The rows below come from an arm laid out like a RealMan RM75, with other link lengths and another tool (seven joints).
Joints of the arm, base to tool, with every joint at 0 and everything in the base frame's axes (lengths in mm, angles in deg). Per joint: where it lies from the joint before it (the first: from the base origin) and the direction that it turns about. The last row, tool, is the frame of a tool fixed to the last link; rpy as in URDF.
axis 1: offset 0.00 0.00 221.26 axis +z
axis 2: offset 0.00 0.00 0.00 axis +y
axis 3: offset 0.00 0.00 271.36 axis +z
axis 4: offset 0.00 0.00 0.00 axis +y
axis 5: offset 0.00 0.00 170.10 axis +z
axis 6: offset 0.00 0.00 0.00 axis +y
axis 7: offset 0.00 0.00 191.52 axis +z
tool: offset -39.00 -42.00 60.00 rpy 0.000 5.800 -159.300
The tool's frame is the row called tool.
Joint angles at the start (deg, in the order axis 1, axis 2, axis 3, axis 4, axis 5, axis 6, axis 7): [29.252, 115.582, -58.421, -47.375, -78.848, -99.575, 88.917]
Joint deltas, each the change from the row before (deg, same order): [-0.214, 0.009, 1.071, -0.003, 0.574, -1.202, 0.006]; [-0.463, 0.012, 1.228, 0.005, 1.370, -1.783, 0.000]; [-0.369, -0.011, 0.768, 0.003, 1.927, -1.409, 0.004]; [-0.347, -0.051, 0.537, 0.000, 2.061, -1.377, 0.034]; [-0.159, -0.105, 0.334, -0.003, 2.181, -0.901, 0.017]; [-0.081, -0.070, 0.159, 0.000, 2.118, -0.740, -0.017]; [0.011, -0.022, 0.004, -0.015, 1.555, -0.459, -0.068]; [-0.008, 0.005, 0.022, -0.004, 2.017, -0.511, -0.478]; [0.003, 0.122, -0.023, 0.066, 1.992, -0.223, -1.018]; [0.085, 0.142, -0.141, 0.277, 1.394, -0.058, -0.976]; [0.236, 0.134, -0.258, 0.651, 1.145, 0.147, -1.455]
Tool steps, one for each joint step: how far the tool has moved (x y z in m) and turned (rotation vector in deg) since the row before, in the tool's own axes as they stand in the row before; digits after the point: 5 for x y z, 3 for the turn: [0.00454, -0.00415, -0.00348, 0.698, 1.105, -0.173]; [0.00686, -0.00734, -0.00523, 1.254, 1.846, -0.222]; [0.00815, -0.00755, -0.00401, 1.355, 2.039, -0.350]; [0.00798, -0.00800, -0.00350, 1.463, 1.932, -0.382]; [0.00899, -0.00676, -0.00240, 1.277, 1.924, -0.565]; [0.00831, -0.00636, -0.00141, 1.266, 1.768, -0.567]; [0.00585, -0.00461, -0.00022, 0.983, 1.224, -0.463]; [0.00777, -0.00594, -0.00044, 1.211, 1.664, -0.982]; [0.00775, -0.00506, -0.00018, 1.014, 1.816, -1.407]; [0.00489, -0.00280, 0.00032, 0.664, 1.331, -0.993]; [0.00368, -0.00100, 0.00064, 0.415, 1.192, -1.096]
